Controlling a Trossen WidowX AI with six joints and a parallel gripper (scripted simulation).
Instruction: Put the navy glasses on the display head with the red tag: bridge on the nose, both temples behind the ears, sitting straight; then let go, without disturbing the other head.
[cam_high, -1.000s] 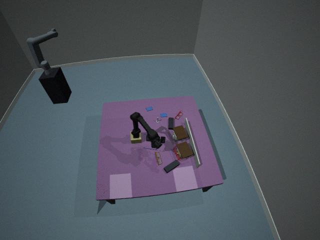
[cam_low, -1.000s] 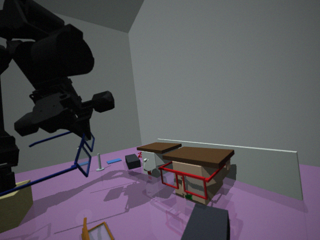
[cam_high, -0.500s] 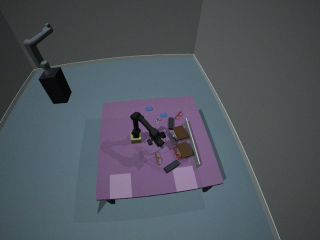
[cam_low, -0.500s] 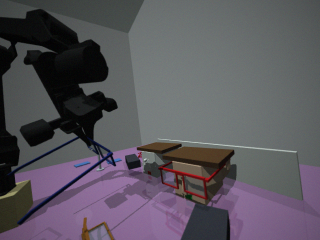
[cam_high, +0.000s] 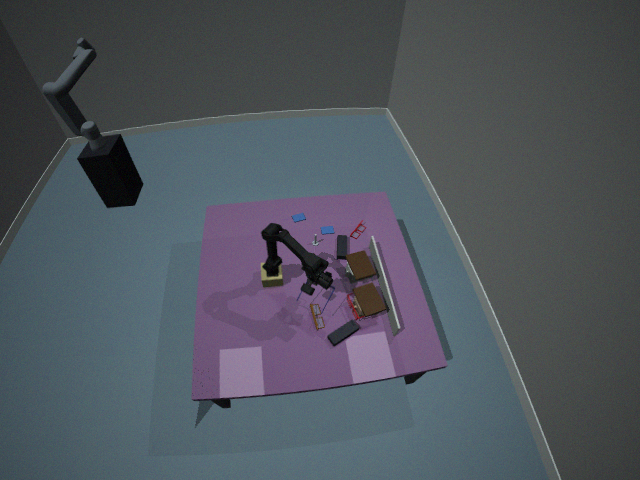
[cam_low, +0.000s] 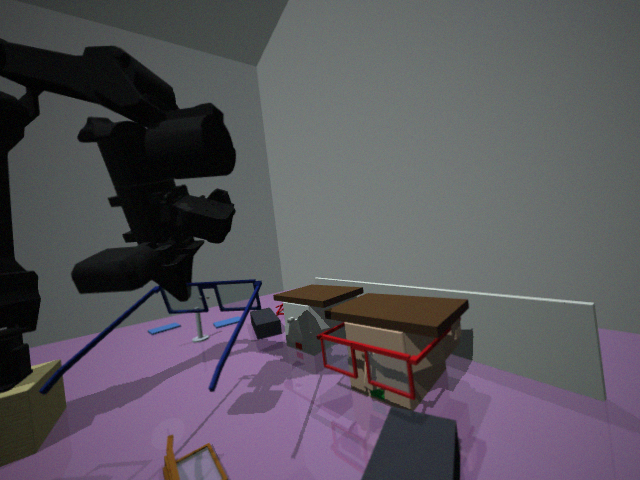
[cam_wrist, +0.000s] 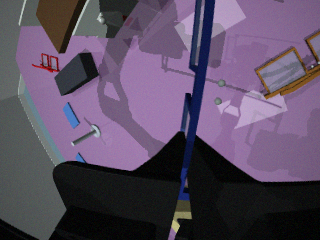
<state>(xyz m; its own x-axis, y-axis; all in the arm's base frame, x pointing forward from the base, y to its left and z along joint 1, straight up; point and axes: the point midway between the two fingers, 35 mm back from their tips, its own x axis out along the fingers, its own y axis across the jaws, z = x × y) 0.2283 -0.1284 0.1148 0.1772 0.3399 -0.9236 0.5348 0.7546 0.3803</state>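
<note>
Right now my gripper tip is 23 cm short of the pale display head, 10 cm to the right of it and 10 cm above it. From my gripper tip the other things lie so: upright panel: 38 cm ahead, 11 cm below; then post stand: 3 cm ahead, 36 cm to the left, 14 cm below; then tan display head: 24 cm ahead, 12 cm to the right, 10 cm below.
</note>
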